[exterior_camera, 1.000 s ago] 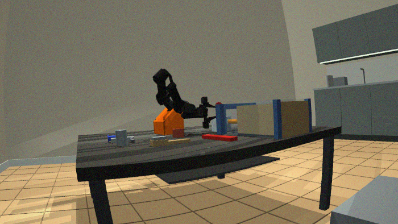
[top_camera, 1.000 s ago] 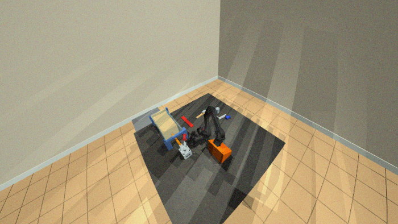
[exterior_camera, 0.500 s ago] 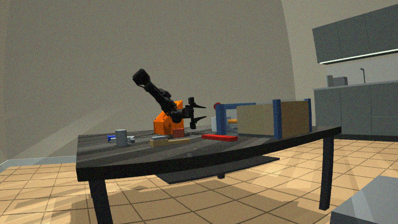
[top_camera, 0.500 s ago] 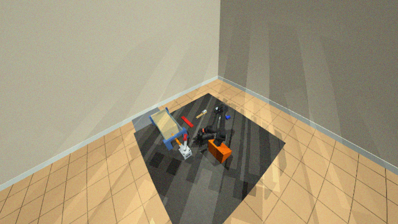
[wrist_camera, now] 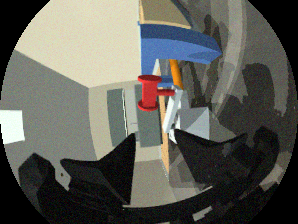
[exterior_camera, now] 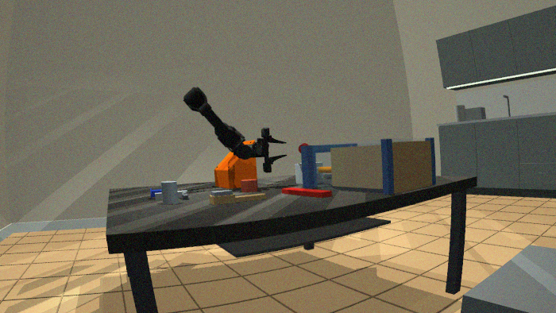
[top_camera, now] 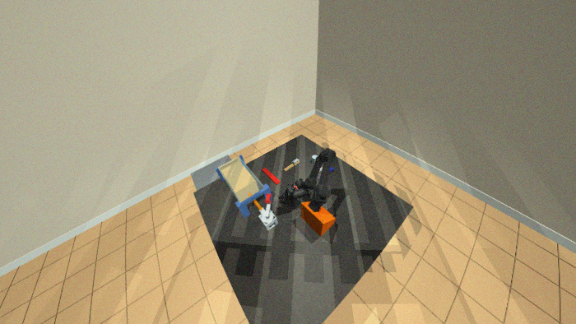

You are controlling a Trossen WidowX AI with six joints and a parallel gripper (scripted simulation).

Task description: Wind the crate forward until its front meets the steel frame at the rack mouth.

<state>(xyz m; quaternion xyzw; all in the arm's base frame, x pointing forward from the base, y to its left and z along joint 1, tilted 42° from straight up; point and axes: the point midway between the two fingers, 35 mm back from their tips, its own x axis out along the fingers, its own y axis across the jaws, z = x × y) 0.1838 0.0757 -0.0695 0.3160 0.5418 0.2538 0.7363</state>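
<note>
Right now my gripper tip is 40 mm past the grey winch, 110 mm to the right of it and 120 mm above it. Also, from my gripper tip: wooden-handled tool (330 mm ahead, 360 mm to the right, 140 mm below); clear-panelled cubby (380 mm ahead, 130 mm to the left, 40 mm below); flat red bar (350 mm ahead, 120 mm to the right, 150 mm below).
</note>
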